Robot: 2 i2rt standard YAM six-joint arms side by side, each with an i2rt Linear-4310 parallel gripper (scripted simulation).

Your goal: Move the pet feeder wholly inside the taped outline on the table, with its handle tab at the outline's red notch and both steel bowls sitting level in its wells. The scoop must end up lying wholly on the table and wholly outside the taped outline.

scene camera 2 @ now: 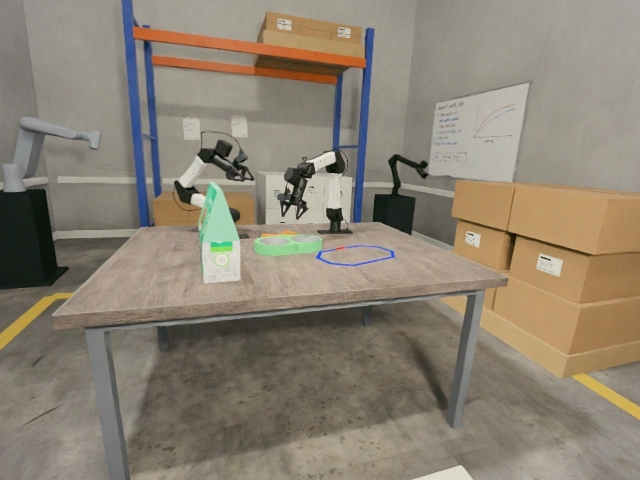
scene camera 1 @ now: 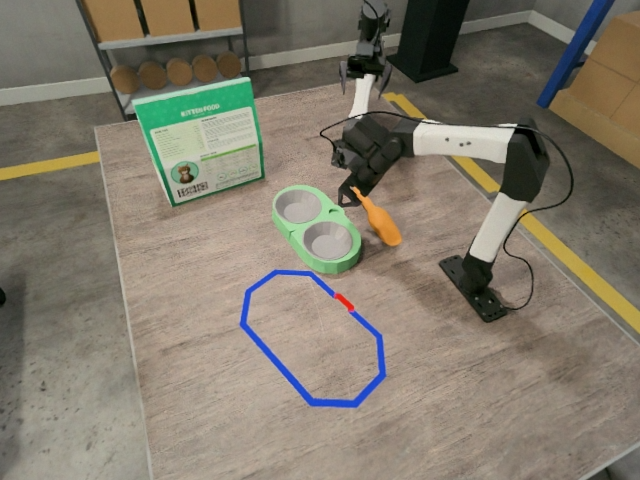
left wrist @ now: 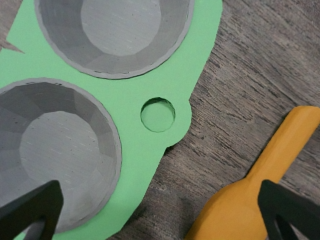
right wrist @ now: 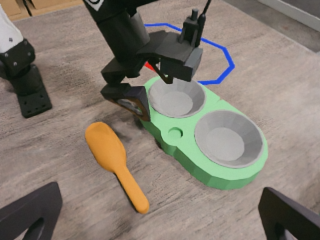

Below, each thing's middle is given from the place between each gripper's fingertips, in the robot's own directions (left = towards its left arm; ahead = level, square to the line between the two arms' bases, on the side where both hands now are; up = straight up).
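Scene:
Blue taped outline point(scene camera 1: 374, 383): my left hand point(scene camera 1: 348, 195) 14 cm above it, 25 cm to the right of it, 24 cm short of it. Orange scoop point(scene camera 1: 378, 218): 12 cm below my left hand, 11 cm behind, 2 cm to the left.
Blue taped outline, from my right hand point(scene camera 1: 361, 96): 370 mm ahead, 430 mm to the left, 300 mm below. Orange scoop, same right hand: 20 mm ahead, 210 mm to the left, 280 mm below.

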